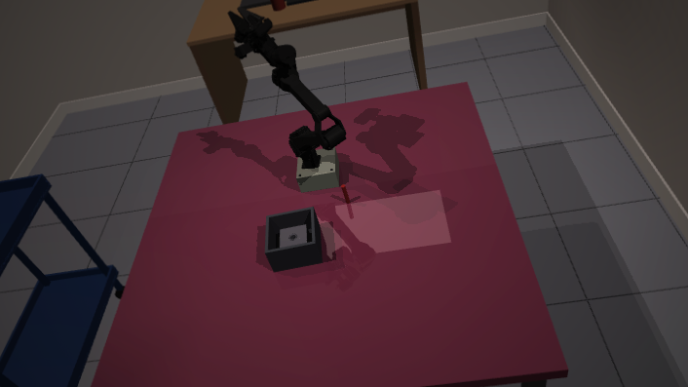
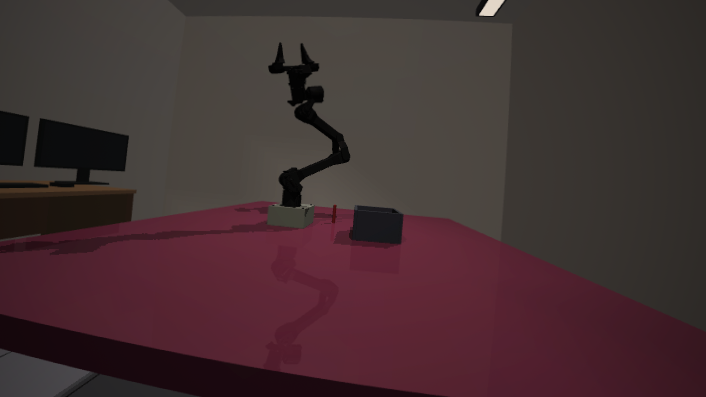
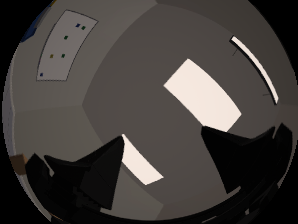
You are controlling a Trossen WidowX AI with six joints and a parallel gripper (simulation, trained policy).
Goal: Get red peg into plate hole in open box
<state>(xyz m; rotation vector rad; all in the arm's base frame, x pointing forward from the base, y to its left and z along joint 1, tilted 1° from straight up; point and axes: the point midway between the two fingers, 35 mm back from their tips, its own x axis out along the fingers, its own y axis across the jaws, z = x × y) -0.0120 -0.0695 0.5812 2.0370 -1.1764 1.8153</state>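
Now: the red peg 64 cm below my gripper tip, 23 cm to the left of it and 16 cm ahead of it. Round my gripper tip: dark box 66 cm below, 36 cm ahead, 8 cm to the left; plate 64 cm below, 36 cm ahead, 8 cm to the left.
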